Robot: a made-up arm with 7 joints.
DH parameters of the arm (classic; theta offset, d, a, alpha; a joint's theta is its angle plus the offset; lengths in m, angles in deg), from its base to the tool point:
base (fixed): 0 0 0 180
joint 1: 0 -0.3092 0 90
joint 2: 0 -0.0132 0 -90
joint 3: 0 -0.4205 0 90
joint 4: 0 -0.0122 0 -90
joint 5: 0 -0.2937 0 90
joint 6: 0 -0.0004 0 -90
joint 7: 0 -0.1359 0 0
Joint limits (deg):
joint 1: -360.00..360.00
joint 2: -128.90..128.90
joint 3: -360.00..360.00
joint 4: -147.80..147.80
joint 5: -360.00..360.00
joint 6: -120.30..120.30
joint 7: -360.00..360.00
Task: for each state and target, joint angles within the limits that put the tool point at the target. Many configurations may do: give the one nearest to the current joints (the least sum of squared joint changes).
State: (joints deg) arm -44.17 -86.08 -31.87 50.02 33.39 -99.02 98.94
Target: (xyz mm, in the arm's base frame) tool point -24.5 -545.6 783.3
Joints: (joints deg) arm -93.49 -57.66 -18.67 47.31 19.09 -91.02 98.94
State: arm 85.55 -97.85 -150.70 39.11 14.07 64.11 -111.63
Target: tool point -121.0 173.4 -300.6
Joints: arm 63.35 -127.57 -185.55 52.83 2.21 63.54 -111.63
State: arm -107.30 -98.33 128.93 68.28 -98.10 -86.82 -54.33
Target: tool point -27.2 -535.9 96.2
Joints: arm -80.71 -80.23 142.66 71.30 -98.55 -97.90 -54.33
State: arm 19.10 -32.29 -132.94 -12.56 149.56 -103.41 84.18
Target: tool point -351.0 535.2 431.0
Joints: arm 48.91 -66.12 -130.77 14.48 153.62 -111.14 84.18
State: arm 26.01 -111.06 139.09 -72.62 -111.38 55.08 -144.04
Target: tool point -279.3 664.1 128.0
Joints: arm 51.74 -124.38 127.51 -47.07 -107.58 37.91 -144.04
